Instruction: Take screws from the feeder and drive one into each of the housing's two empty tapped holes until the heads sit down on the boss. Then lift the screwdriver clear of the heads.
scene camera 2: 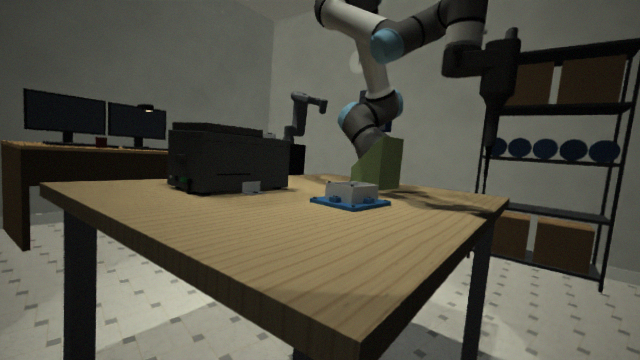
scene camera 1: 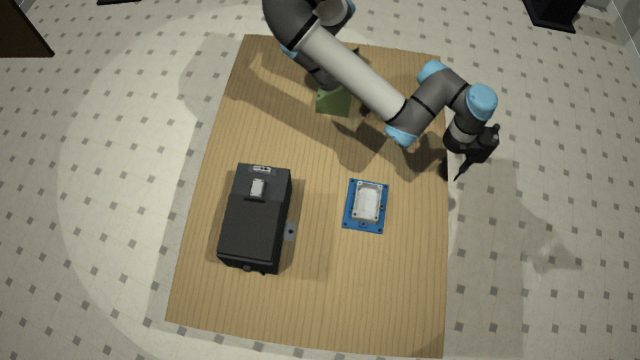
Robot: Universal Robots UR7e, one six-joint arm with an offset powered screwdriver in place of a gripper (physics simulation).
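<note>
The light grey housing (scene camera 1: 368, 201) (scene camera 2: 351, 194) sits upright on a blue fixture plate (scene camera 1: 372, 229) (scene camera 2: 353, 207) on the table. Dark spots show at its corners in scene camera 1; they are too small to tell screws from holes. The black screw feeder (scene camera 1: 250, 227) (scene camera 2: 230, 165) stands to the left of the housing, with a small light rail (scene camera 1: 261, 169) at its far end. My screwdriver (scene camera 1: 455, 178) (scene camera 2: 485, 182) points down, raised at the table's right edge, to the right of and beyond the housing in scene camera 1, apart from it. Whether a screw is on its tip cannot be told.
A green wedge-shaped mount (scene camera 1: 332, 104) (scene camera 2: 390, 162) carries the arm's base behind the housing. A small grey bracket (scene camera 1: 290, 231) (scene camera 2: 251, 187) sticks out from the feeder's side. A shelf rack (scene camera 2: 560, 109) stands behind on the right, and a desk (scene camera 2: 100, 165) with monitors on the left.
</note>
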